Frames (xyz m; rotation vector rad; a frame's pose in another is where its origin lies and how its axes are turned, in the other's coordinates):
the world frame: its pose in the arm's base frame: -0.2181 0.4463 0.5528 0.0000 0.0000 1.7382
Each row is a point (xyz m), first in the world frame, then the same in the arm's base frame.
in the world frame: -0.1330 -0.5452 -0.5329
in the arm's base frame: 0.3416 0.4060 0.0199
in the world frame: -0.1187 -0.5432 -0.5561
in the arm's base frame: 0.3373 0.4198 -0.0033
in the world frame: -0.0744 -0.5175 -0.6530
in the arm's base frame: 0.3046 0.4592 -0.1002
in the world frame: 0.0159 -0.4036 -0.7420
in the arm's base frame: 0.1772 0.5292 -0.1892
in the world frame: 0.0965 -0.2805 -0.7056
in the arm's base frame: 0.0424 0.5882 -0.1528
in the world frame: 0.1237 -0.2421 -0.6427
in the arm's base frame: 0.0000 0.6086 -0.0899
